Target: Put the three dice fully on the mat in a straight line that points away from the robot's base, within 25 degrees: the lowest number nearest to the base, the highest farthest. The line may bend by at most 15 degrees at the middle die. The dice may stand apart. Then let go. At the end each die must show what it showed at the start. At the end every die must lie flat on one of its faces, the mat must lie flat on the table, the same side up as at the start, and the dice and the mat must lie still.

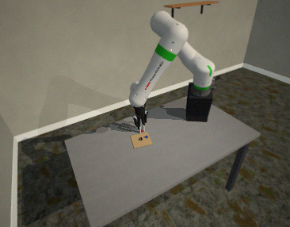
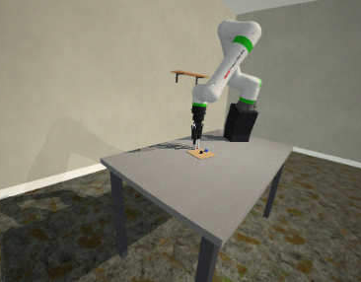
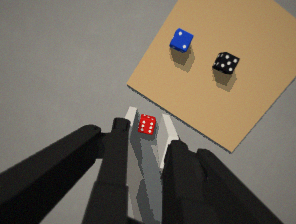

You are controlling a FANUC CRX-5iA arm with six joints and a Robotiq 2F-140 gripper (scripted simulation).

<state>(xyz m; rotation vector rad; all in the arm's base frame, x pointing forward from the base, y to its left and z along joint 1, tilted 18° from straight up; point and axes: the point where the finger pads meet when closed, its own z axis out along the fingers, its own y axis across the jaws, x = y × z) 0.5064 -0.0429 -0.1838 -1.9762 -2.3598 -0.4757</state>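
Right now the red die is 3 cm below my hand. Also, from my hand: black die: 9 cm to the left, 4 cm ahead, 2 cm below; then blue die: 9 cm to the left, 2 cm below, 1 cm behind; then tan mat: 9 cm to the left, 4 cm ahead, 3 cm below.
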